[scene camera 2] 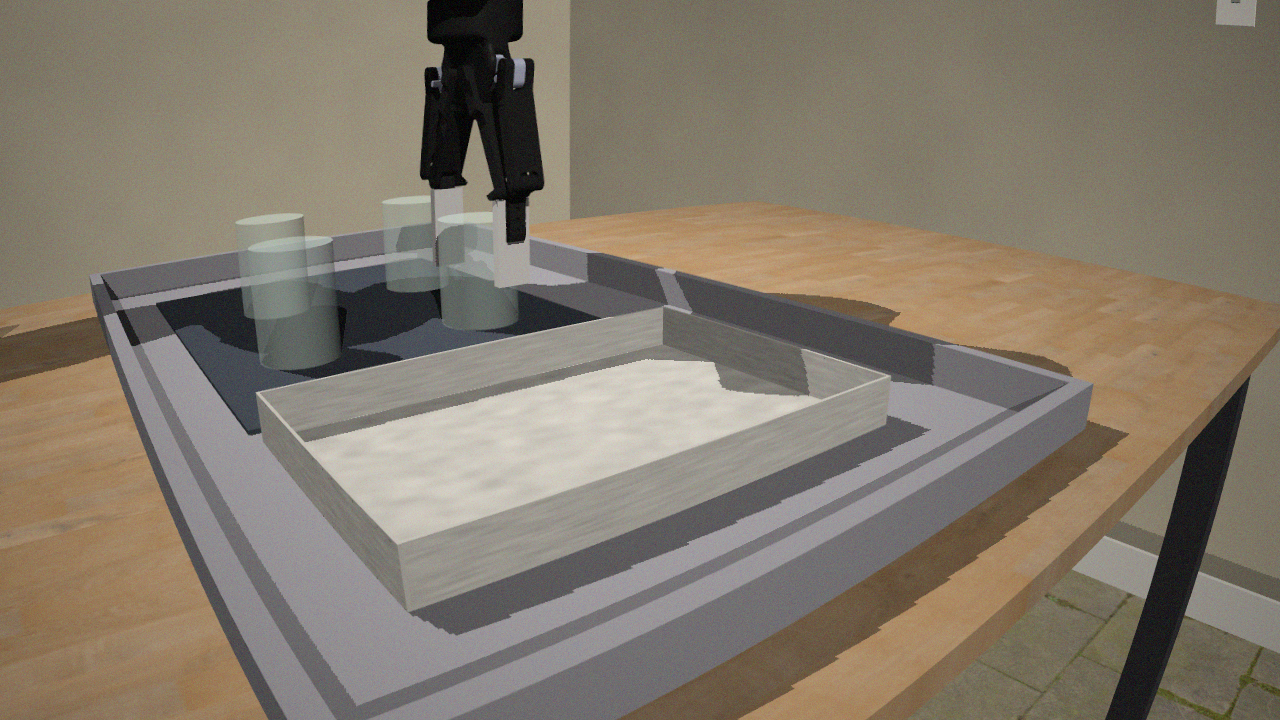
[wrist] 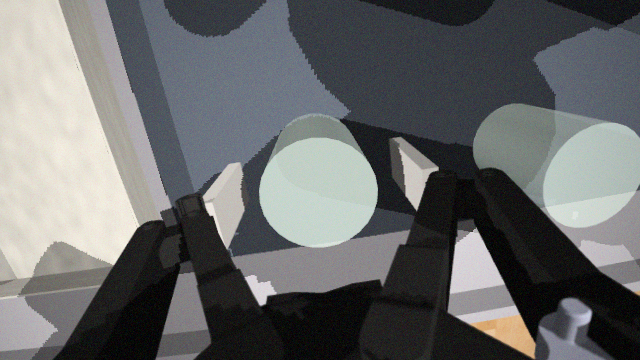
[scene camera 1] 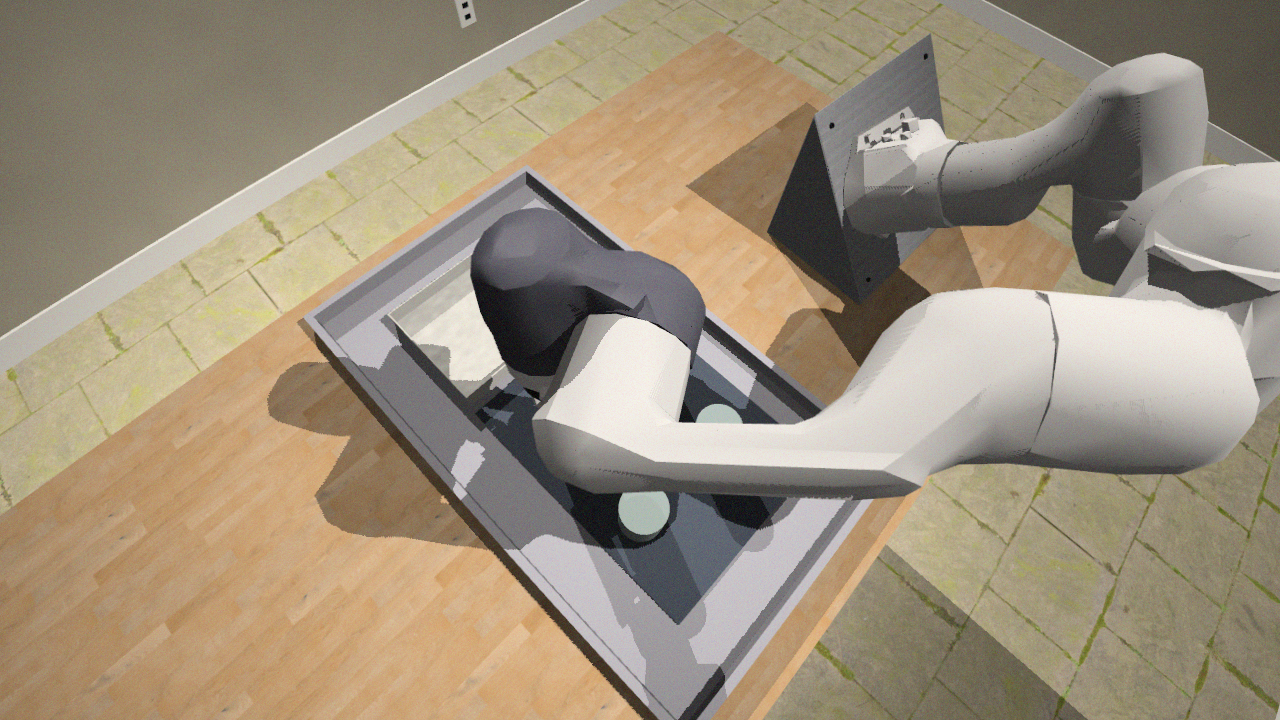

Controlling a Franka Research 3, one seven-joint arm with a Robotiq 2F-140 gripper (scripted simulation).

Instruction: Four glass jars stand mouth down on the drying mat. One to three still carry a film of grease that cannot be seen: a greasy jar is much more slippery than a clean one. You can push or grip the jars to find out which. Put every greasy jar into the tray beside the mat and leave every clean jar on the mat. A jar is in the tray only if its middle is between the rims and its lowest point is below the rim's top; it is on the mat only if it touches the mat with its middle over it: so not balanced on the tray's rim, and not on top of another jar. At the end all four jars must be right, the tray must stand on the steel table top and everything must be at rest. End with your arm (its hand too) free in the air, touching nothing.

Scene:
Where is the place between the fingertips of my gripper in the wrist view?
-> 317, 169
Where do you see a dark drying mat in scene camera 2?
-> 378, 326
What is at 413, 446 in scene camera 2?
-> A tray.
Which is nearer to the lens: the jar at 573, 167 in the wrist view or the tray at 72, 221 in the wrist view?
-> The jar.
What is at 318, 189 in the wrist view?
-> A jar.

